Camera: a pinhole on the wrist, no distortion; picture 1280 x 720 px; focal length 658.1 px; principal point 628.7 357.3 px. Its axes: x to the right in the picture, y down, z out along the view. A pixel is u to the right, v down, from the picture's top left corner.
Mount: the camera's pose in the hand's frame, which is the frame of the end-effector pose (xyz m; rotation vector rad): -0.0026 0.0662 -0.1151 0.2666 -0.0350 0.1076
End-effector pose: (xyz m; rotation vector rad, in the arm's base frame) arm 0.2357 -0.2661 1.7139 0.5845 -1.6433 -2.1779
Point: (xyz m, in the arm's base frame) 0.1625 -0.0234 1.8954
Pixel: 532 626
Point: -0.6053 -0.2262 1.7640
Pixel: outside the picture
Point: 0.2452 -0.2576 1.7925
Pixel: 571 585
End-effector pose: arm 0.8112 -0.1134 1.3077 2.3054 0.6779 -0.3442
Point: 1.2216 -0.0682 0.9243
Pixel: outside the picture
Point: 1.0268 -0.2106 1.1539
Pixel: 1199 556
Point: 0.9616 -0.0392 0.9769
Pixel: 1190 45
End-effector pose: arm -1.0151 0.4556 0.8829 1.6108 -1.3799 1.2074
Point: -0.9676 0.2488 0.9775
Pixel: 1006 316
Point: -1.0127 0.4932 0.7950
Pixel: 141 211
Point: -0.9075 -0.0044 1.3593
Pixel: outside the picture
